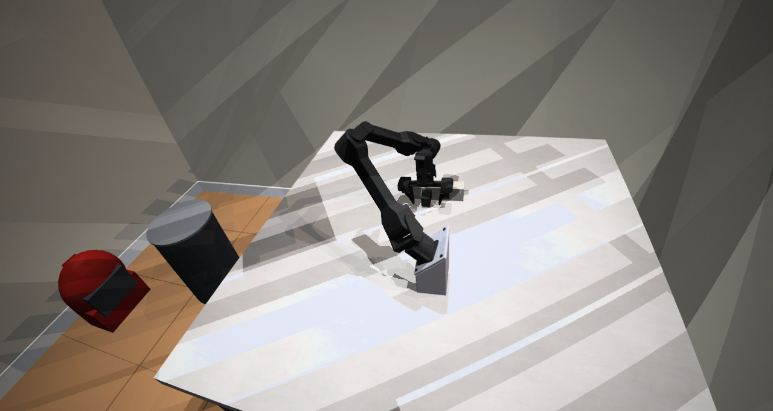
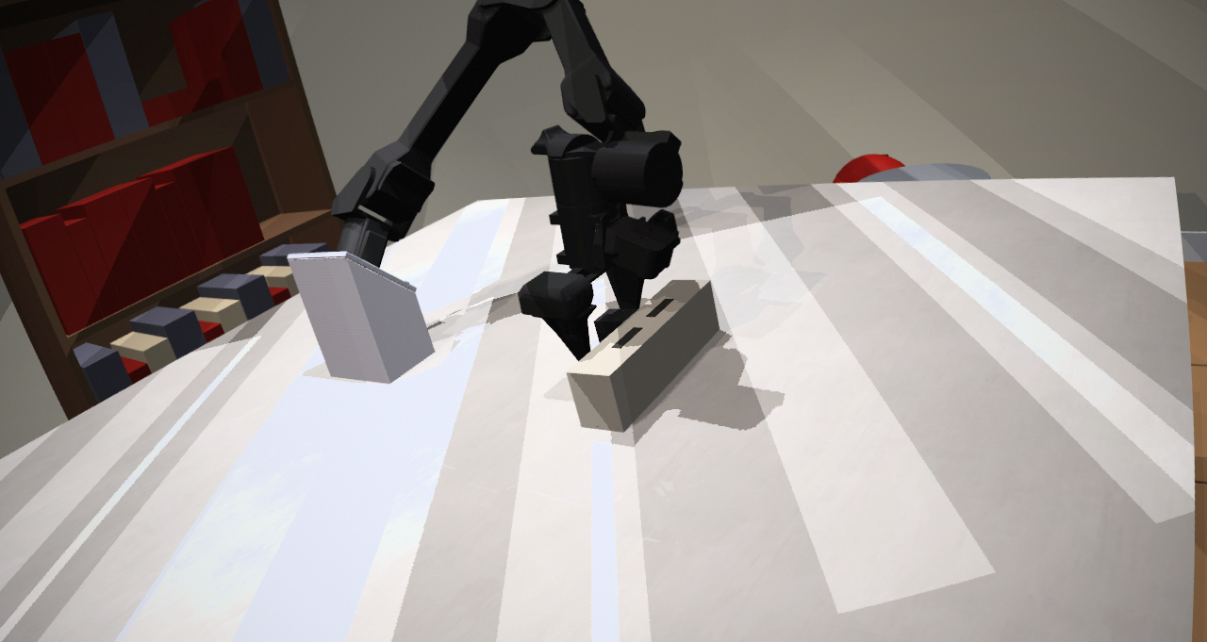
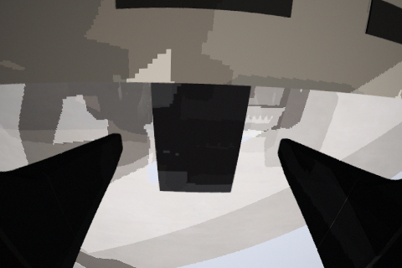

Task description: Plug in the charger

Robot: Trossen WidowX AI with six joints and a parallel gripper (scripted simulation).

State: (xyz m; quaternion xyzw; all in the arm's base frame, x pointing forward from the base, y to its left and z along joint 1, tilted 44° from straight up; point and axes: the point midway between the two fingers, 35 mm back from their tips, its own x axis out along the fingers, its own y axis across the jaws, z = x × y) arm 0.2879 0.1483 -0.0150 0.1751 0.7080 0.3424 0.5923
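My gripper tip is now 40 mm short of the black two-prong charger, 10 mm to the right of it and 10 mm below it.
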